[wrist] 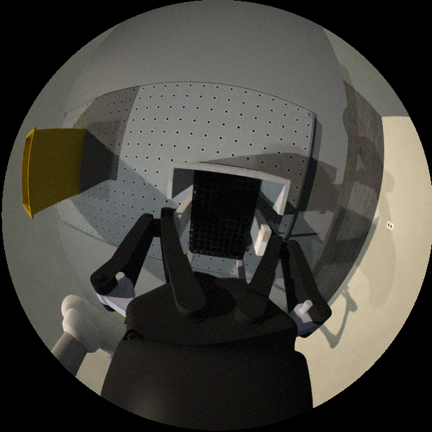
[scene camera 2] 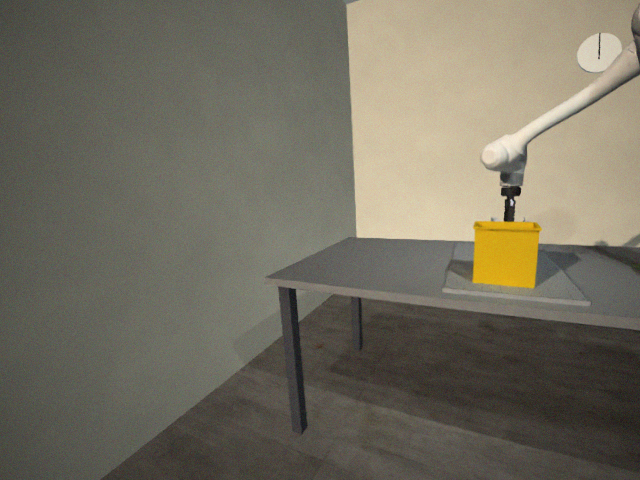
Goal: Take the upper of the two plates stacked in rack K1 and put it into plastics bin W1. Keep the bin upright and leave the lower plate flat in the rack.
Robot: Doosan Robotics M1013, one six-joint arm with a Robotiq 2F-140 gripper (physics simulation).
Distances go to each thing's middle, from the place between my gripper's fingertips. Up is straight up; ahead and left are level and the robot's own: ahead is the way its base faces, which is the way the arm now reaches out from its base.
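Yellow plastics bin W1 (scene camera 2: 505,253): from my hand, 43 cm to the left, 4 cm ahead, 4 cm above. My gripper: 1 cm below black gridded plate (wrist: 222,205).
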